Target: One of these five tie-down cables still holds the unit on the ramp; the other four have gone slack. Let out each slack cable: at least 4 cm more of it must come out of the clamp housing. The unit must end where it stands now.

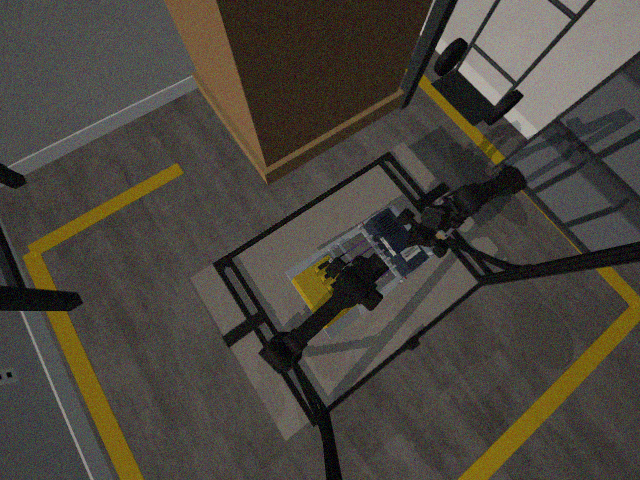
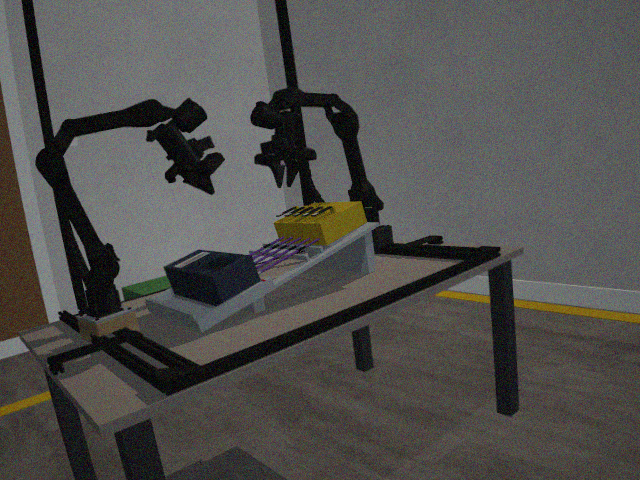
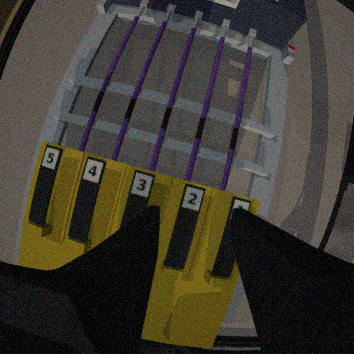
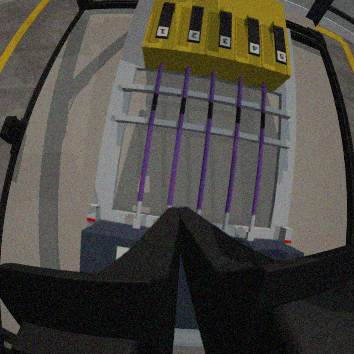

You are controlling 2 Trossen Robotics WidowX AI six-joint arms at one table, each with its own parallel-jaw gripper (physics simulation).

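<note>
The dark blue unit [image 1: 387, 227] [image 2: 211, 279] [image 3: 280, 19] [image 4: 95, 250] sits low on the grey ramp [image 3: 278, 110] [image 4: 106, 165]. The yellow clamp housing [image 1: 310, 284] [image 2: 341, 219] [image 4: 220, 61] is at its upper end, with black levers numbered 1 to 5. Purple cables [image 2: 281, 250] [image 3: 212, 80] [image 4: 206, 145] run between them and look nearly straight; their black bands lie between two crossbars. My left gripper [image 2: 284, 183] [image 3: 195, 216] is open and empty above the housing, its fingers either side of lever 2 [image 3: 185, 230]. My right gripper [image 2: 210, 190] [image 4: 177, 216] is shut and empty above the unit, hiding some cable ends.
A black frame [image 2: 320, 325] runs around the table top. A green block [image 2: 147, 286] lies behind the ramp near the right arm's base. Small red marks [image 4: 91, 219] [image 4: 287, 241] show on both ramp sides by the unit. A brown cabinet [image 1: 315, 77] stands beyond the table.
</note>
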